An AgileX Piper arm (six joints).
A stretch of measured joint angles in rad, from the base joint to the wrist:
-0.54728 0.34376 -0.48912 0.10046 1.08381 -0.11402
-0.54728 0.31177 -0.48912 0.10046 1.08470 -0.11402
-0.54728 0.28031 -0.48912 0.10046 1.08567 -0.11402
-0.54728 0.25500 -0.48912 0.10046 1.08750 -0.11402
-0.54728 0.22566 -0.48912 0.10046 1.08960 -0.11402
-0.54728 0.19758 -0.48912 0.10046 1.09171 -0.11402
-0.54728 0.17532 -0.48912 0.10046 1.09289 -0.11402
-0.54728 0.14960 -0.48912 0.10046 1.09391 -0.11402
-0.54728 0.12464 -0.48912 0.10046 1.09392 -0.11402
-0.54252 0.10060 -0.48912 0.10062 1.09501 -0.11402
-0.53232 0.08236 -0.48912 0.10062 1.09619 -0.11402
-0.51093 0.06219 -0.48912 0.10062 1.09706 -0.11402
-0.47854 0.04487 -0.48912 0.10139 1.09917 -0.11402
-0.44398 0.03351 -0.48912 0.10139 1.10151 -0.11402
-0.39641 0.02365 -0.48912 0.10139 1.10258 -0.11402
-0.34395 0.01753 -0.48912 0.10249 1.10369 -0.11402
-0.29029 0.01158 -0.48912 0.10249 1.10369 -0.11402
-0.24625 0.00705 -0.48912 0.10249 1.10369 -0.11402
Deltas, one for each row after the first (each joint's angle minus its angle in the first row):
0.00000 -0.03199 0.00000 0.00000 0.00089 0.00000
0.00000 -0.06345 0.00000 0.00000 0.00186 0.00000
0.00000 -0.08876 0.00000 0.00000 0.00369 0.00000
0.00000 -0.11810 0.00000 0.00000 0.00579 0.00000
0.00000 -0.14618 0.00000 0.00000 0.00790 0.00000
0.00000 -0.16844 0.00000 0.00000 0.00908 0.00000
0.00000 -0.19416 0.00000 0.00000 0.01010 0.00000
0.00000 -0.21912 0.00000 0.00000 0.01011 0.00000
0.00476 -0.24316 0.00000 0.00016 0.01120 0.00000
0.01496 -0.26140 0.00000 0.00016 0.01238 0.00000
0.03635 -0.28157 0.00000 0.00016 0.01325 0.00000
0.06874 -0.29889 0.00000 0.00093 0.01536 0.00000
0.10330 -0.31025 0.00000 0.00093 0.01770 0.00000
0.15087 -0.32011 0.00000 0.00093 0.01877 0.00000
0.20333 -0.32623 0.00000 0.00203 0.01988 0.00000
0.25699 -0.33218 0.00000 0.00203 0.01988 0.00000
0.30103 -0.33671 0.00000 0.00203 0.01988 0.00000

